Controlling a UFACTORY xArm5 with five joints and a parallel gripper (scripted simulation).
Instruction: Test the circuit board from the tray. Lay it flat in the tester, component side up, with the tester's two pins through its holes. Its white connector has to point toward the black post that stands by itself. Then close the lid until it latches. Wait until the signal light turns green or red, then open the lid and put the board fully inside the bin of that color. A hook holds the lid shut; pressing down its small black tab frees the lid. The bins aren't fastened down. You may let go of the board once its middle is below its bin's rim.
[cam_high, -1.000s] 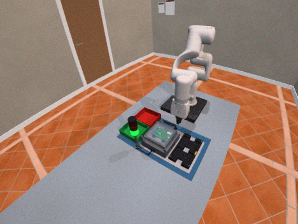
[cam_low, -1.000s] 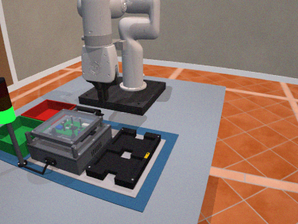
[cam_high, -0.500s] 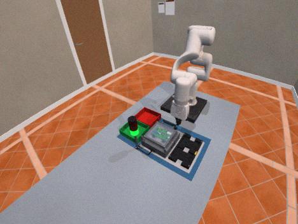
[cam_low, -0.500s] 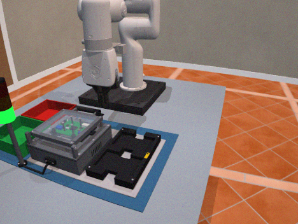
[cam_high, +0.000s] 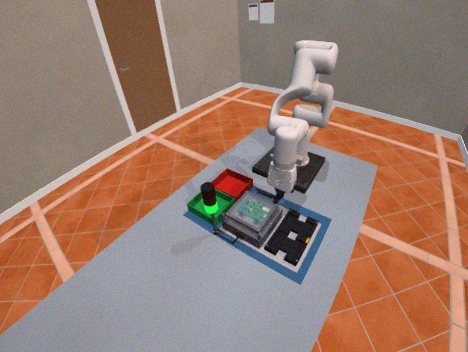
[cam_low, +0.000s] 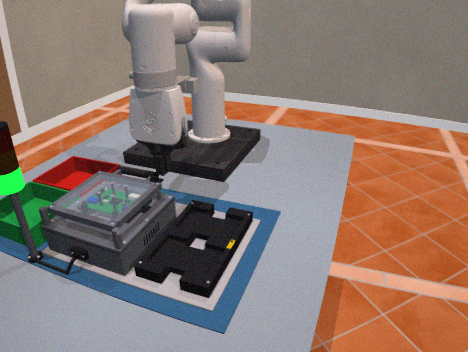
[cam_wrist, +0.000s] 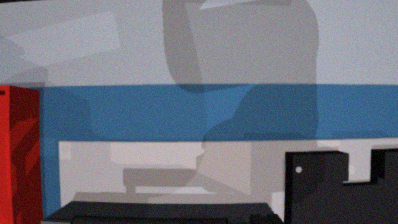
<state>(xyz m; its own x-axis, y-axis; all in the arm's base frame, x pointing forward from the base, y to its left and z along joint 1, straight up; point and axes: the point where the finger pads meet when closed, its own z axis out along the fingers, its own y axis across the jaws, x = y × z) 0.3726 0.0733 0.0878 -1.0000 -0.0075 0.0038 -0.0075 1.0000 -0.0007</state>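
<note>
Now: the black catch 2 cm ahead of my hand, 1 cm to the right of it and 3 cm below it. Round my hand: red bin: 2 cm behind, 26 cm to the right, 11 cm below; green circuit board: 8 cm ahead, 6 cm to the right, 5 cm below; clear lid: 9 cm ahead, 6 cm to the right, 3 cm below.
</note>
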